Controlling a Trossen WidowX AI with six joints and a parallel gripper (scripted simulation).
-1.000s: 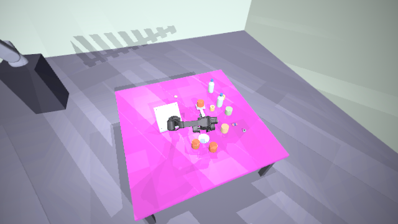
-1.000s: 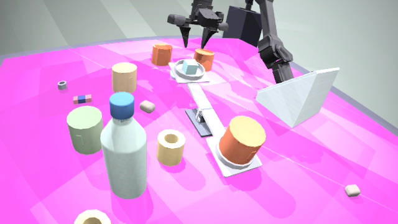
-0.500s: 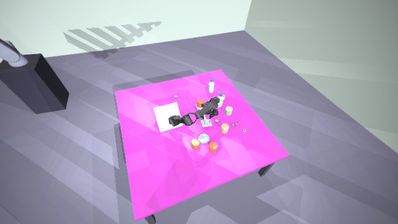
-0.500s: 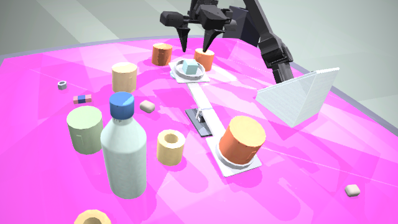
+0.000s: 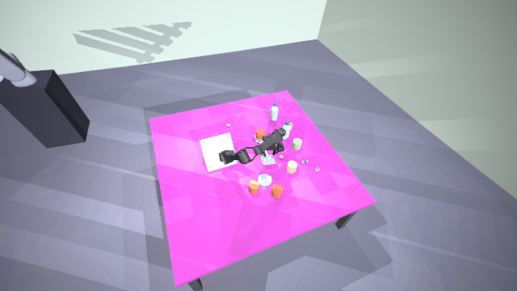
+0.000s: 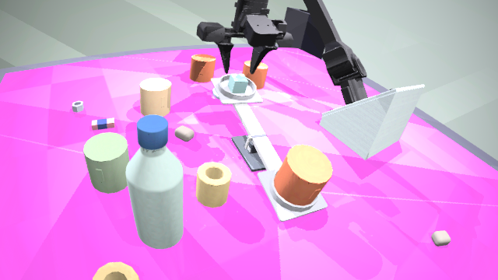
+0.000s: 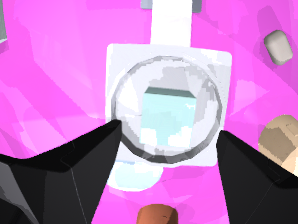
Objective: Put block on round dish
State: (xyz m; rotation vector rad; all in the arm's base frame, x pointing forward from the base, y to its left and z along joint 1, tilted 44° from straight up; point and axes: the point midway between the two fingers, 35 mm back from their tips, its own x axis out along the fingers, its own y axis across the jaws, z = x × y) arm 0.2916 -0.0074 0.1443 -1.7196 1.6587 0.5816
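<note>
My gripper tip is now 2 cm above the light blue block. Round my gripper tip: round dish 6 cm behind, 11 cm to the right, 11 cm below; then balance 1 cm ahead, 12 cm to the left, 7 cm below; then tan cup 15 cm ahead, 6 cm to the right, 7 cm below.
</note>
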